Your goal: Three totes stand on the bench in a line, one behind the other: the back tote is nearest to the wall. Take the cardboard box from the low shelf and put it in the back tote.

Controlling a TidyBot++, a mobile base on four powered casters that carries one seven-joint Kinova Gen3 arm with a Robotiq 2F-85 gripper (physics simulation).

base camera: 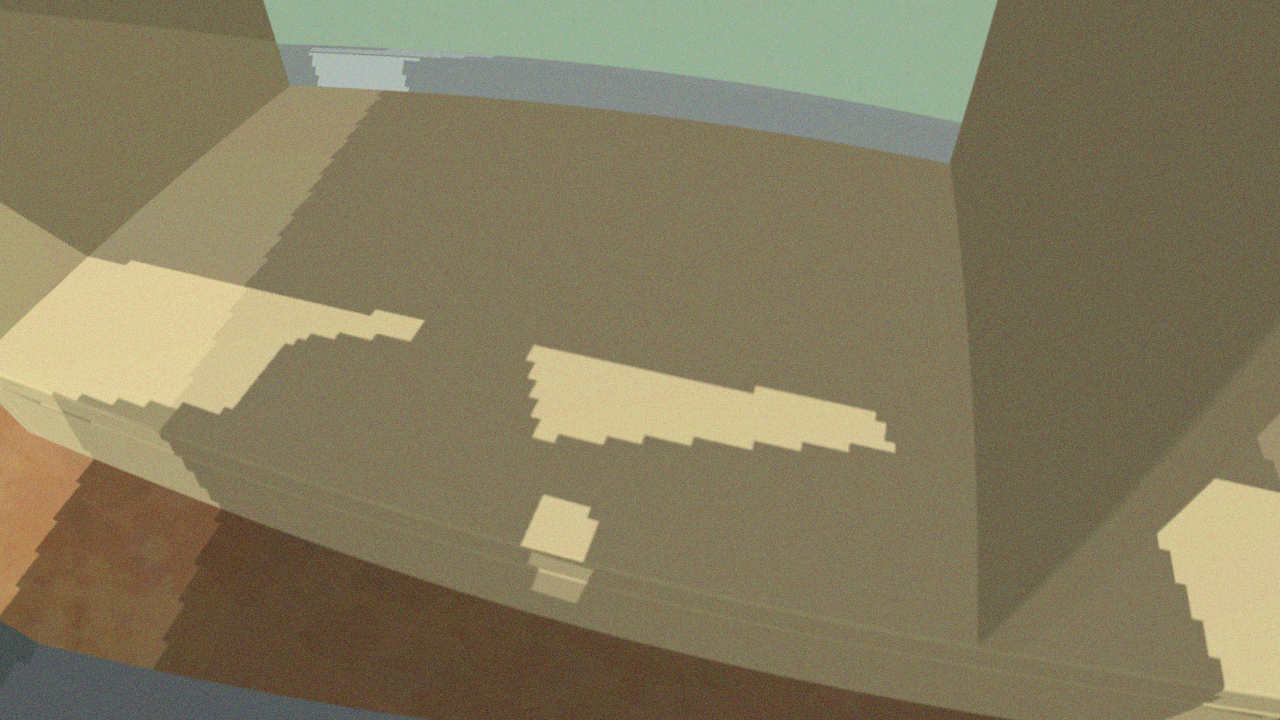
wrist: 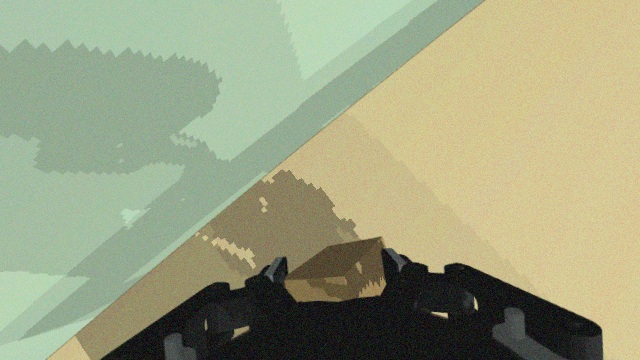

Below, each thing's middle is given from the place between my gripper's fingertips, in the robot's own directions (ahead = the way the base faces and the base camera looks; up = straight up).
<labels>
Now: the tan cardboard box (wrist: 340, 272) 30 mm behind my hand and 20 mm to the left of it.
</labels>
